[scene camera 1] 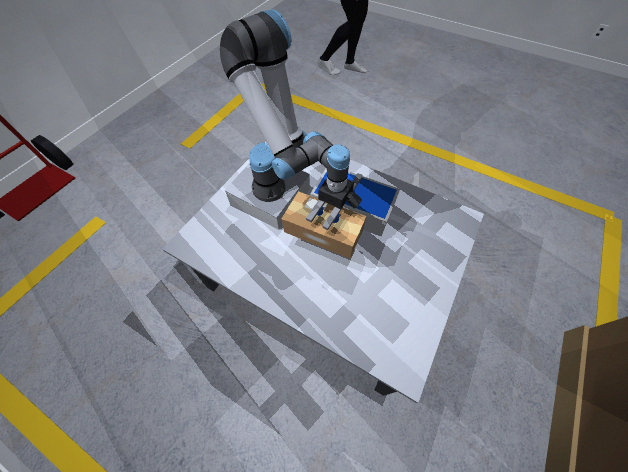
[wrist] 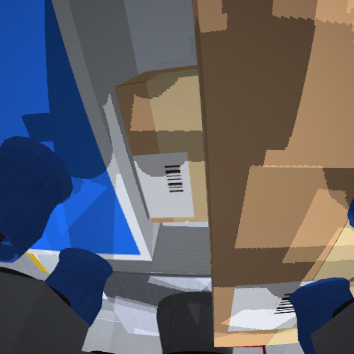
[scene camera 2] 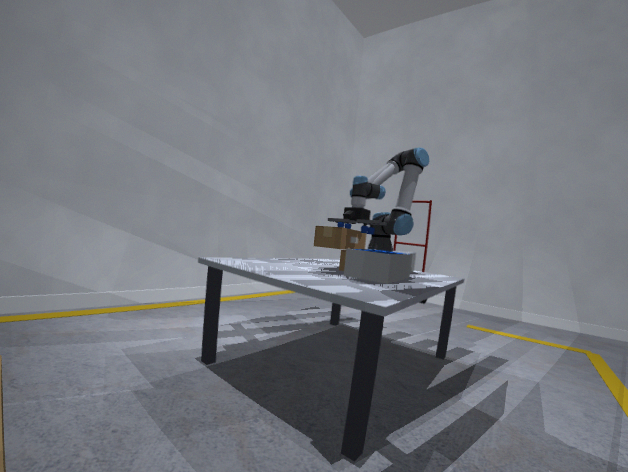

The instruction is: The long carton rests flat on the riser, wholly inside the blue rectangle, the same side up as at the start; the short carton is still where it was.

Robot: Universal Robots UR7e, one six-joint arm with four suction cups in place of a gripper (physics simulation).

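Frame: origin at the arm's base, x ahead, y left, z up, level; millimetres.
Seen in the pictures: hand, its tool point: (wrist: 197,235) (scene camera 2: 355,232); arm's base, origin of its link: (scene camera 1: 268,188) (wrist: 196,309).
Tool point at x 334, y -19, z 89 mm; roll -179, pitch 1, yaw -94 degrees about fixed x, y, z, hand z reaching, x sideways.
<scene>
Pixels of each thing's top centre, then the offset from my tool point to it. Level surfaces: height alone.
- long carton, centre of its top: (scene camera 1: 324,216) (scene camera 2: 342,228) dx -11, dy -80, dz +15 mm
- short carton, centre of its top: (wrist: 188,164) (scene camera 2: 356,251) dx -17, dy +10, dz -94 mm
- grey riser, centre of its top: (wrist: 7,137) (scene camera 1: 355,191) (scene camera 2: 382,251) dx +34, dy +169, dz -77 mm
- blue rectangle, centre of its top: (wrist: 7,137) (scene camera 1: 355,191) dx +34, dy +169, dz -77 mm
- table, height of its surface: dz -197 mm
The long carton (scene camera 1: 314,237) (scene camera 2: 329,237) (wrist: 260,125) hangs level above the table, held from its top by my gripper (scene camera 1: 327,215) (scene camera 2: 356,226). In the wrist view, one pair of blue suction cups (wrist: 322,305) is over the carton; the other pair is out past its side. The short carton (scene camera 2: 343,260) (wrist: 167,112) stands lower, on the table close beside the riser; the long carton hides it in scene camera 1. The grey riser (scene camera 1: 375,224) (scene camera 2: 378,267) has the blue rectangle (scene camera 1: 378,195) (wrist: 25,60) on top. The long carton is higher than the riser and beside it.
The arm's base stands on a grey plinth (scene camera 1: 251,209) left of the riser. The table (scene camera 1: 324,304) (scene camera 2: 304,281) has its front edge beyond the cartons. A red hand truck (scene camera 1: 38,190) and a person's legs (scene camera 1: 350,30) show on the floor away from the table.
</scene>
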